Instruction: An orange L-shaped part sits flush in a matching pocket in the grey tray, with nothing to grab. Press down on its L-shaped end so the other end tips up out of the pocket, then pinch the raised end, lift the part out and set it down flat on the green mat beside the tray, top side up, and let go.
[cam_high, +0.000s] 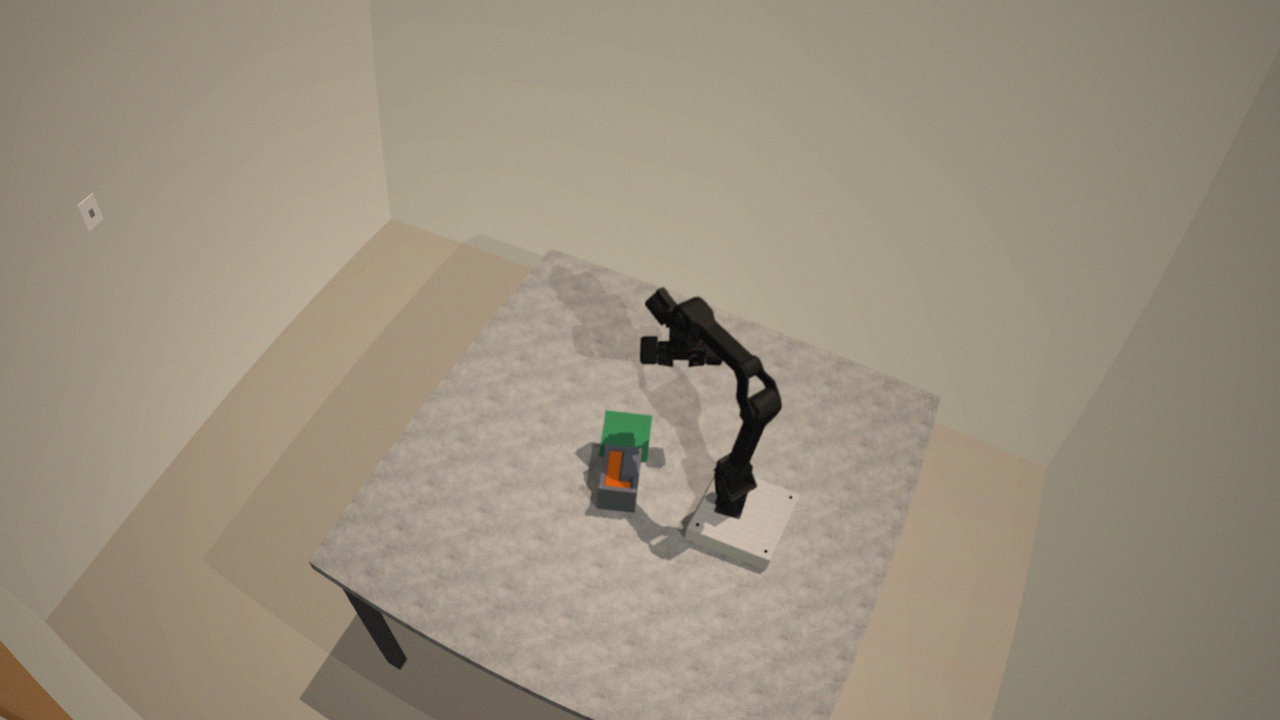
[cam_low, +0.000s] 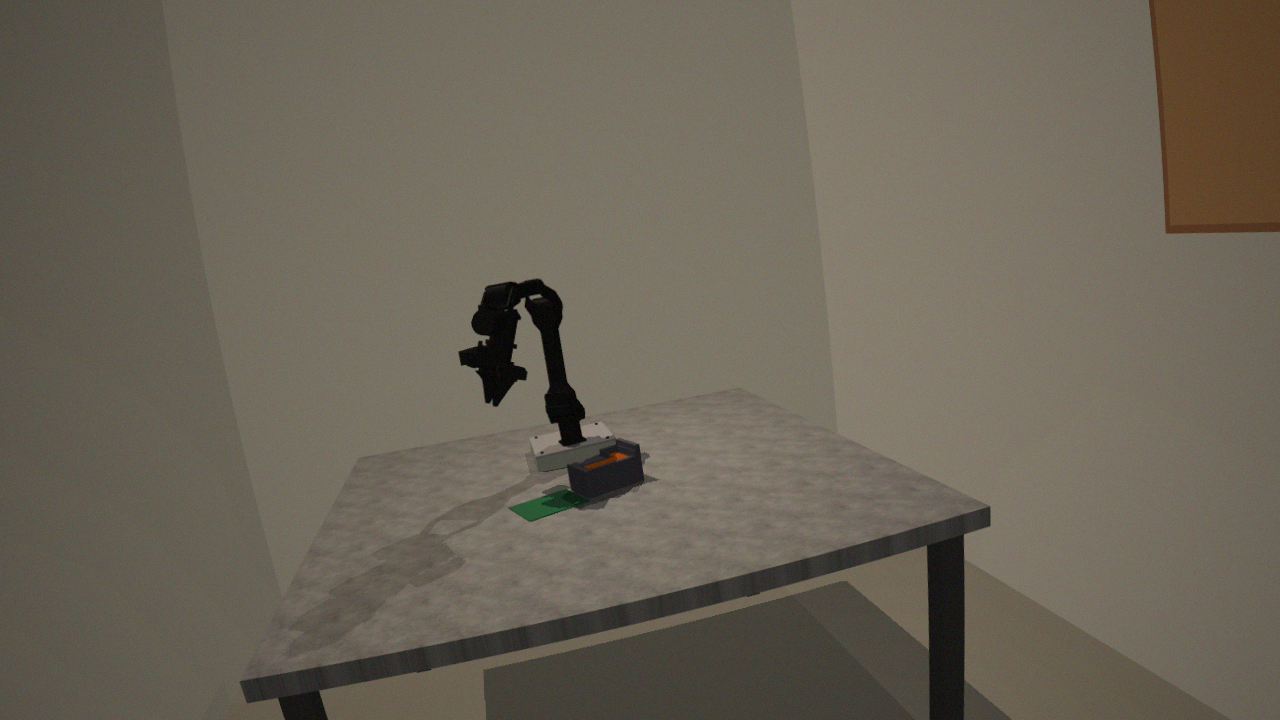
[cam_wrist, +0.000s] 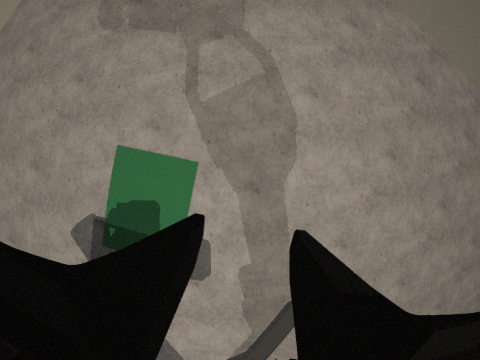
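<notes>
Right now the orange L-shaped part is 7 cm ahead of my gripper tip, 24 cm to the left of it and 18 cm below it. Round my gripper tip: green mat 10 cm ahead, 8 cm to the left, 25 cm below.
</notes>
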